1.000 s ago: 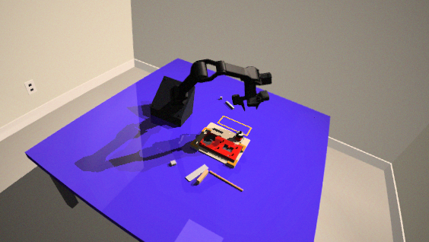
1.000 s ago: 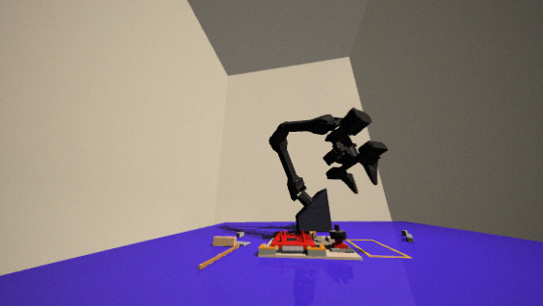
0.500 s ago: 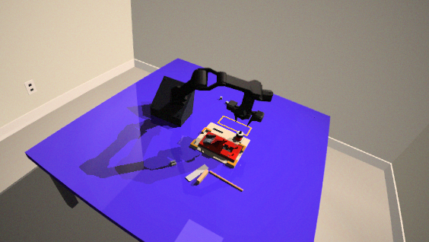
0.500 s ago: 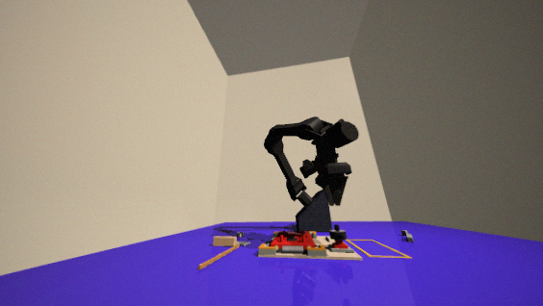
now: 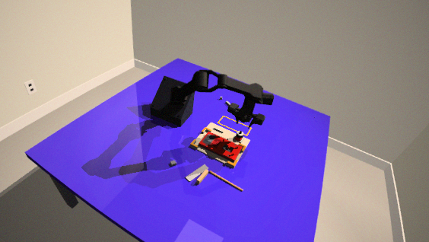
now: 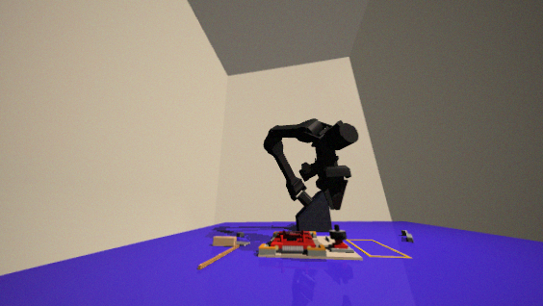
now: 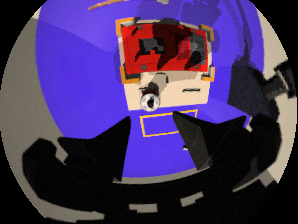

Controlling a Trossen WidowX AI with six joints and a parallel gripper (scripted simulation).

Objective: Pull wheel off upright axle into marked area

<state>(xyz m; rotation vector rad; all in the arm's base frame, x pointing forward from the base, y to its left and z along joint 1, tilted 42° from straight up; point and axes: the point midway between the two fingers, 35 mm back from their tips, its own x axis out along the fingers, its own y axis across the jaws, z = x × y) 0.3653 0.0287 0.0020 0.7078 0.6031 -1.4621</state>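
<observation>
My gripper tip is 60 mm above the grey wheel. Round my gripper tip: upright axle (60 mm below); thin wooden stick (40 mm ahead, 290 mm to the right, 100 mm below); wooden block (60 mm behind, 330 mm to the right, 90 mm below).
</observation>
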